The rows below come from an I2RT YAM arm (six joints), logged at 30 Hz.
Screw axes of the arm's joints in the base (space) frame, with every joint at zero. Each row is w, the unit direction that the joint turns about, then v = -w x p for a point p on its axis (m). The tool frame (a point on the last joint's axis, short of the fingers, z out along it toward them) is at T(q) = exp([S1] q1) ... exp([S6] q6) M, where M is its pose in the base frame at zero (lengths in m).
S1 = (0, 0, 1, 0.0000, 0.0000, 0.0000)
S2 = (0, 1, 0, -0.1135, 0.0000, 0.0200)
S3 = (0, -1, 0, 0.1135, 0.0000, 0.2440)
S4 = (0, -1, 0, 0.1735, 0.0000, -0.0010)
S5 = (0, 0, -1, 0.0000, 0.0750, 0.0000)
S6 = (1, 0, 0, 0.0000, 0.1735, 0.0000)
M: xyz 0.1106 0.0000 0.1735 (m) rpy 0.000 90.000 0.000 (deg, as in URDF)
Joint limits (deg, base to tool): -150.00..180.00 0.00..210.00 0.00..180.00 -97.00..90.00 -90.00..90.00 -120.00..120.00
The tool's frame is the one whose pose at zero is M.
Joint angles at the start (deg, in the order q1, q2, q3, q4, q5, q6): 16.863, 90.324, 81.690, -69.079, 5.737, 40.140
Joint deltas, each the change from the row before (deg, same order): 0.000, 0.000, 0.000, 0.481, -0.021, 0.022; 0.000, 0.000, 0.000, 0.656, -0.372, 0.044; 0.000, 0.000, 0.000, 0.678, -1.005, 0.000; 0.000, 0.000, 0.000, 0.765, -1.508, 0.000; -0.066, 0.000, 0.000, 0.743, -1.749, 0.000; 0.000, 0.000, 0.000, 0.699, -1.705, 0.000; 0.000, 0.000, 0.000, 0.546, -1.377, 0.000; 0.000, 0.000, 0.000, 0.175, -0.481, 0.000; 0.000, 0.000, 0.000, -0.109, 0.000, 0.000
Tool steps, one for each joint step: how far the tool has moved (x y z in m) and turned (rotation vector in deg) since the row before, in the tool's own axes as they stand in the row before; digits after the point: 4 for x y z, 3 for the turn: -0.0007, 0.0006, 0.0000, -0.325, -0.352, 0.070; -0.0008, 0.0010, 0.0000, -0.706, -0.259, 0.107; -0.0006, 0.0013, 0.0000, -1.204, 0.133, 0.057; -0.0005, 0.0017, 0.0000, -1.645, 0.390, 0.048; -0.0006, 0.0015, 0.0000, -1.800, 0.552, 0.089; -0.0003, 0.0017, 0.0000, -1.753, 0.567, 0.003; -0.0002, 0.0013, 0.0000, -1.404, 0.472, -0.012; -0.0001, 0.0004, 0.0000, -0.480, 0.177, -0.007; 0.0002, -0.0001, 0.0000, 0.070, 0.083, 0.005
